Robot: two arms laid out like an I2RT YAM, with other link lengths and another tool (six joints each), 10 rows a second.
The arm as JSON. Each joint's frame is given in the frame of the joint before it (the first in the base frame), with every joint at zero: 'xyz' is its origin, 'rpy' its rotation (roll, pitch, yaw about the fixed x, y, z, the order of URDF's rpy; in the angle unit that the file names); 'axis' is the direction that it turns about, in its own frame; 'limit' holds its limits. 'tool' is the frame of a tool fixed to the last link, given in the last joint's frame.
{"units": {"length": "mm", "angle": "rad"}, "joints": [
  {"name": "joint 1", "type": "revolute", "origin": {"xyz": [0.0, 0.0, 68.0], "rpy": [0.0, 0.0, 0.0]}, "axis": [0.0, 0.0, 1.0], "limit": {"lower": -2.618, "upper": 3.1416}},
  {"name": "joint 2", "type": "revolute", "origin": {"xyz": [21.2, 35.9, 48.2], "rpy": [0.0, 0.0, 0.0]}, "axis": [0.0, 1.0, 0.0], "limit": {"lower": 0.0, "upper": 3.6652}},
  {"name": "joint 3", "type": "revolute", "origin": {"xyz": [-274.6, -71.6, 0.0], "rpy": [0.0, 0.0, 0.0]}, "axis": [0.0, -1.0, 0.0], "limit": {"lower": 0.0, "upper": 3.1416}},
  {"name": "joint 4", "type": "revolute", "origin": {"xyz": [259.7, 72.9, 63.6], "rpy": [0.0, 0.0, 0.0]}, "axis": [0.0, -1.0, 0.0], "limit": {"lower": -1.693, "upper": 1.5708}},
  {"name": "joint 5", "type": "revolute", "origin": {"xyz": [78.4, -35.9, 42.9], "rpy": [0.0, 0.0, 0.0]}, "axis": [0.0, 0.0, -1.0], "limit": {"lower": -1.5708, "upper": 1.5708}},
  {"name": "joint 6", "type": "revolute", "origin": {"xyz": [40.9, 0.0, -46.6], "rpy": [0.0, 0.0, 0.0]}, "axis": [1.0, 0.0, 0.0], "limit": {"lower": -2.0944, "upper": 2.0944}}
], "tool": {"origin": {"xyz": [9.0, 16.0, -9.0], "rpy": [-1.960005, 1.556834, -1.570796]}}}
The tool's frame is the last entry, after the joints.
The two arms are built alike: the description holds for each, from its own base.
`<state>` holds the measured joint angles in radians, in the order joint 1, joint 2, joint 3, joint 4, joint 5, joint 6, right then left.
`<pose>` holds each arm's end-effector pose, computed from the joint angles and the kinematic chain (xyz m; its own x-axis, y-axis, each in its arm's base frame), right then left.
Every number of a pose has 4 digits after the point.
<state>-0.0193 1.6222 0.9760 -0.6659 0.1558 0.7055 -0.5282 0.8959 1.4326 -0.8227 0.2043 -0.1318</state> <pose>0.3143 0.0053 0.1586 -0.7070 0.6438 -0.2927 0.5174 0.7531 0.4064 0.1419 -0.0764 0.4672 -0.3372 0.0321 -0.9409 0.3038 0.9497 -0.0765</pose>
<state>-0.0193 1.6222 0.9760 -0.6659 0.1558 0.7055 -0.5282 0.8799 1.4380 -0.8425 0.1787 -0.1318</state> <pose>0.3143 0.0053 0.1586 -0.7070 0.6438 -0.2927 0.5174 0.7531 0.4064 0.1361 -0.0715 0.4687 -0.3332 0.0289 -0.9424 0.2807 0.9572 -0.0699</pose>
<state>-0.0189 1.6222 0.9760 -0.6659 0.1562 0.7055 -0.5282 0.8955 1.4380 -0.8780 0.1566 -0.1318</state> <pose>0.3143 0.0054 0.1586 -0.7072 0.6434 -0.2930 0.5172 0.7534 0.4061 0.1396 -0.0722 0.4624 -0.3721 0.0510 -0.9268 0.2581 0.9648 -0.0505</pose>
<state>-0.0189 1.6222 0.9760 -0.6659 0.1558 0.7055 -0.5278 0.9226 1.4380 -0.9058 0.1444 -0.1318</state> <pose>0.3143 0.0054 0.1586 -0.7073 0.6435 -0.2927 0.5171 0.7533 0.4064 0.1465 -0.0754 0.4554 -0.4144 0.0752 -0.9070 0.2448 0.9691 -0.0315</pose>
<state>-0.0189 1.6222 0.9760 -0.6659 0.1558 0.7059 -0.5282 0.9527 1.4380 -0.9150 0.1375 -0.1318</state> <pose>0.3143 0.0054 0.1586 -0.7070 0.6438 -0.2927 0.5174 0.7530 0.4065 0.1548 -0.0799 0.4499 -0.4441 0.0926 -0.8912 0.2382 0.9710 -0.0178</pose>
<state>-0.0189 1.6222 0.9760 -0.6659 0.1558 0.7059 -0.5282 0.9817 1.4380 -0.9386 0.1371 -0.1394</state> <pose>0.3143 0.0054 0.1586 -0.7070 0.6438 -0.2927 0.5174 0.7530 0.4065 0.1616 -0.0839 0.4427 -0.4881 0.1096 -0.8658 0.2340 0.9722 -0.0088</pose>
